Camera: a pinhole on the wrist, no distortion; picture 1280 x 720 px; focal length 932.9 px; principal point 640.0 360.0 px. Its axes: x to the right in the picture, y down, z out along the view. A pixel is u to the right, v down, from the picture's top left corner.
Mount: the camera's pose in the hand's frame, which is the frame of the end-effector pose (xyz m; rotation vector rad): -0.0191 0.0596 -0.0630 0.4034 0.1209 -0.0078
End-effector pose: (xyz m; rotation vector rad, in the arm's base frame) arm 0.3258 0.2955 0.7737 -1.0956 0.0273 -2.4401
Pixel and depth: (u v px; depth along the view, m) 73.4 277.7 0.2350
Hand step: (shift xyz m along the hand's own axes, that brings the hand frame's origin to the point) -0.1342 -0.0539 0.1603
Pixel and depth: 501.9 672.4 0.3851
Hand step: -0.0270 0.0263 0.3457
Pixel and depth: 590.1 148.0 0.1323
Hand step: -0.0118 -0.0200 0.0468
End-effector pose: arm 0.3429 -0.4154 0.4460 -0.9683 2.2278 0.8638
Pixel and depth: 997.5 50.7 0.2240
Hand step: 0.0897 -0.0951 0.1022
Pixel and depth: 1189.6 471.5 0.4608
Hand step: 0.3055 -0.0659 0.3468
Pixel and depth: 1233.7 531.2 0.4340
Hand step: 0.3079 -0.0327 0.3314
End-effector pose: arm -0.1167 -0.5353 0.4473 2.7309 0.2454 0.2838
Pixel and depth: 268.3 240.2 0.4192
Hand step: -0.1381 -0.1570 0.3184
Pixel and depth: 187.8 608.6 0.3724
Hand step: -0.1520 0.0019 0.3371
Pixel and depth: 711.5 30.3 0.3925
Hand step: 0.0518 -0.2214 0.2374
